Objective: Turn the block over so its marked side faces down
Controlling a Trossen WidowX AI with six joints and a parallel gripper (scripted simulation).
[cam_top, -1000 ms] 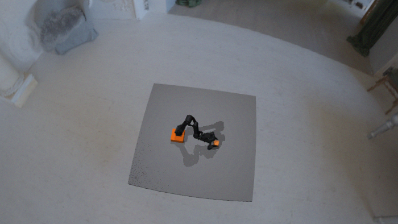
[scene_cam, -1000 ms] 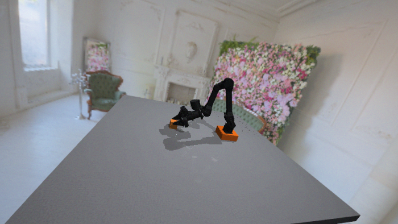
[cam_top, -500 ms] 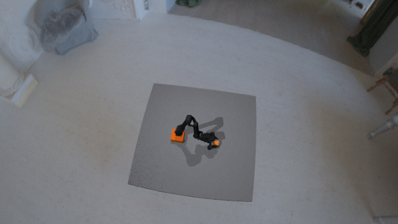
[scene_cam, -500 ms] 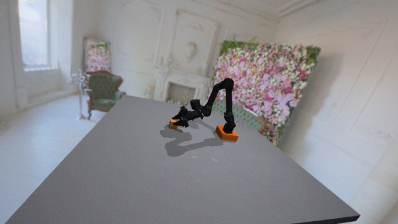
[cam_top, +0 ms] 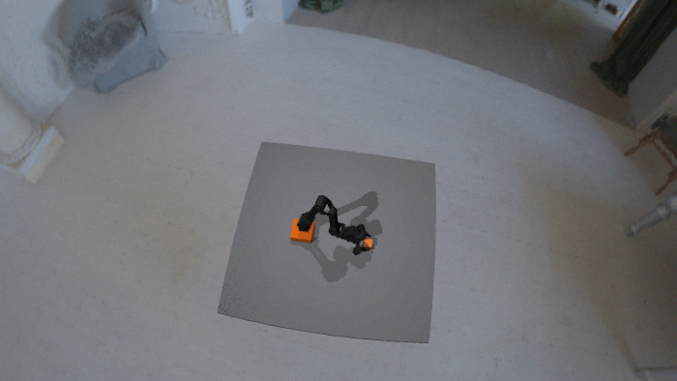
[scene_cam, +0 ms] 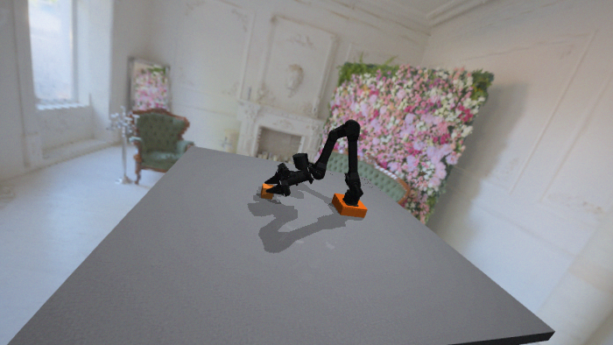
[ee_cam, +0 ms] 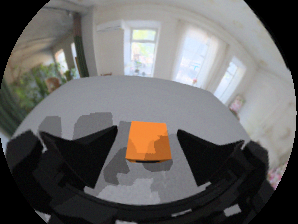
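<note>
The small orange block lies 30 mm behind my gripper tip and 20 mm below it.
</note>
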